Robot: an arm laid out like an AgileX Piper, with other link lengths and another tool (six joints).
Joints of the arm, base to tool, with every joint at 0 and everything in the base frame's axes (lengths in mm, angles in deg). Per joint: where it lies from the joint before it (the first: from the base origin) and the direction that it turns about. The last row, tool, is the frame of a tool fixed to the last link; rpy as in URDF.
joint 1: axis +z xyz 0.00 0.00 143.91
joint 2: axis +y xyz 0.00 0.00 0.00
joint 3: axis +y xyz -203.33 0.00 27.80
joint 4: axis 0.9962 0 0.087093 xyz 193.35 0.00 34.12
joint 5: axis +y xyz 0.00 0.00 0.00
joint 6: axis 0.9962 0 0.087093 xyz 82.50 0.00 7.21
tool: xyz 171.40 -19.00 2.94 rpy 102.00 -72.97 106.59
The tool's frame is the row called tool.
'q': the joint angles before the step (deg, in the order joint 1, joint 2, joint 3, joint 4, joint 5, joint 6). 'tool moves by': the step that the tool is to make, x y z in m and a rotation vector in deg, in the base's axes. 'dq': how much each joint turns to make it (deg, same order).
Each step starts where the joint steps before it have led.
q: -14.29 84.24 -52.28 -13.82 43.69 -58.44
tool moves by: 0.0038 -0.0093 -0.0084 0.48 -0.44 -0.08
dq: -3.01 2.37 0.13 1.52 -3.36 -3.22
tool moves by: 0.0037 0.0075 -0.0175 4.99 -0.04 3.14
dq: -4.72 3.03 0.40 11.03 -2.86 -14.18
